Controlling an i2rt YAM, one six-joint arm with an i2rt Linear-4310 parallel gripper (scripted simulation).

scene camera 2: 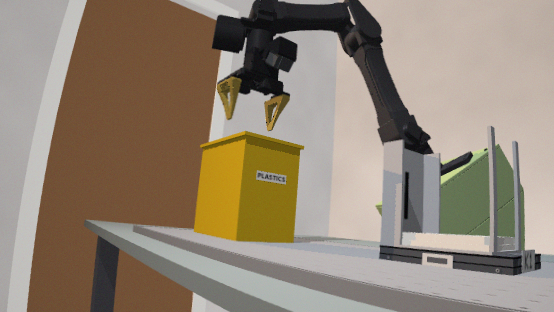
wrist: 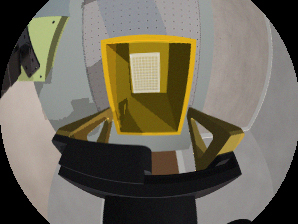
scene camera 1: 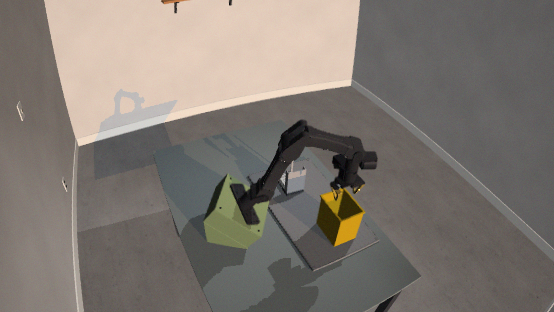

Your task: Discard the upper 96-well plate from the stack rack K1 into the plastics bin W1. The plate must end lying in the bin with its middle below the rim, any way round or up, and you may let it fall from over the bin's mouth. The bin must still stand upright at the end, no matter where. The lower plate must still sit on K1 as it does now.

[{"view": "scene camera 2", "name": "my gripper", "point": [250,125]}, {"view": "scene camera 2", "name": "yellow plastics bin W1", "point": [248,183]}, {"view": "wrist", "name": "my gripper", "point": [149,111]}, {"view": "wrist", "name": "yellow plastics bin W1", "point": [163,113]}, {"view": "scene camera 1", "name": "yellow plastics bin W1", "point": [331,213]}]
